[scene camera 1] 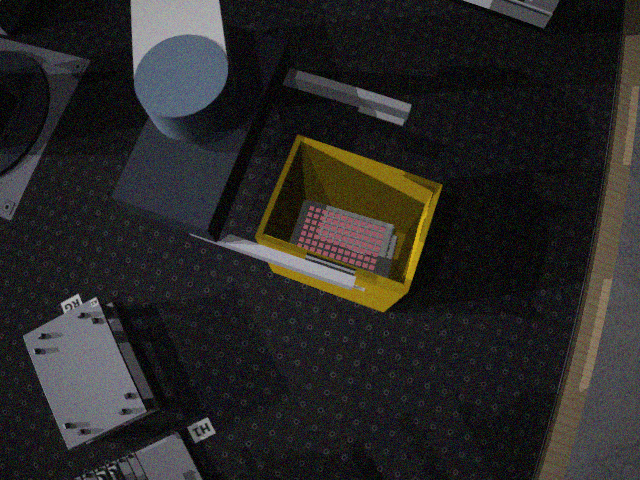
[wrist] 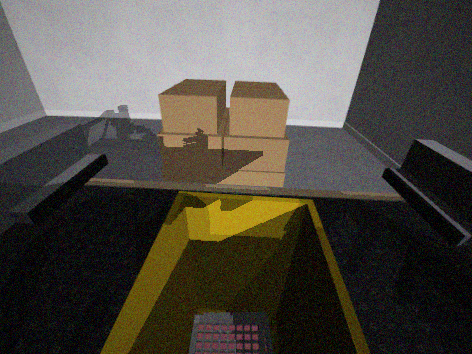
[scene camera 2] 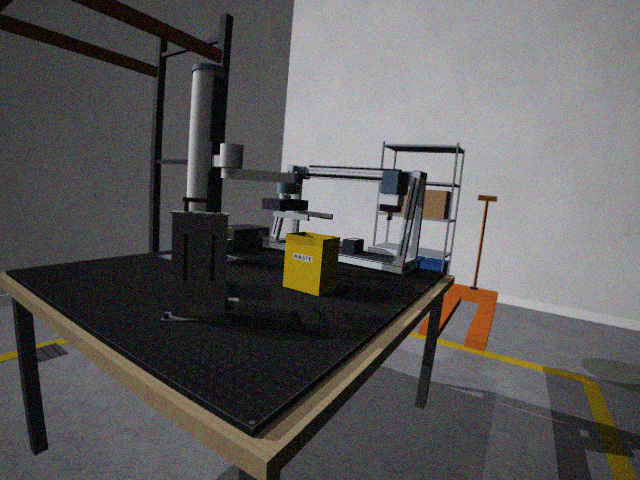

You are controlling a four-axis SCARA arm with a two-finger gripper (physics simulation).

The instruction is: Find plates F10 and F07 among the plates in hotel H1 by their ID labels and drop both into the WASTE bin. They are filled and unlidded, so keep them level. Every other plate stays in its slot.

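Frame: origin at the arm's base, x left, y back, z up, level; metres.
Where they show: gripper, fingertip midpoint: (scene camera 1: 383,193) (wrist: 244,150) (scene camera 2: 321,217).
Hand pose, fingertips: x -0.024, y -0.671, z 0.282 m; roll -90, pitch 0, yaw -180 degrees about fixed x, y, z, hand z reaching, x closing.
Note:
After its pixels a point has its place.
The yellow WASTE bin (scene camera 1: 382,300) @[z 0.109, x -0.086, y -0.711 m] (scene camera 2: 305,273) @[z 0.082, x -0.085, y -0.663 m] (wrist: 145,300) @[z 0.203, x 0.027, y -0.637 m] stands upright on the dark table. Inside, low down, lies a grey plate with pink-filled wells (scene camera 1: 346,232) @[z 0.042, x -0.005, y -0.643 m] (wrist: 230,337) @[z 0.043, x -0.021, y -0.680 m]; grey edges beside it hint at another plate underneath, mostly hidden. No ID label is readable. My gripper (scene camera 1: 382,197) @[z 0.282, x -0.024, y -0.671 m] (scene camera 2: 319,214) @[z 0.282, x -0.024, y -0.671 m] (wrist: 244,150) @[z 0.282, x -0.024, y -0.671 m] is open and empty above the bin, its two long fingers wide apart over opposite sides of the opening. Part of hotel H1 (scene camera 1: 165,457) @[z 0.021, x -0.370, y -0.515 m] shows at the bottom edge of scene camera 1, beside its H1 label (scene camera 1: 201,429) @[z 0.013, x -0.317, y -0.547 m]; its plates' labels cannot be read.
A pale stand (scene camera 1: 85,382) @[z 0.073, x -0.309, y -0.394 m] with dark pegs is by the RG label. A plate with a dark round opening (scene camera 1: 54,59) @[z 0.013, x 0.132, y -0.078 m] lies at the left. A dark tower (scene camera 2: 199,232) @[z 0.246, x -0.493, y -0.589 m] stands left of the bin. A gantry frame (scene camera 2: 421,206) @[z 0.342, x 0.657, y -0.852 m] stands behind. Cardboard boxes (wrist: 192,115) are beyond the table.

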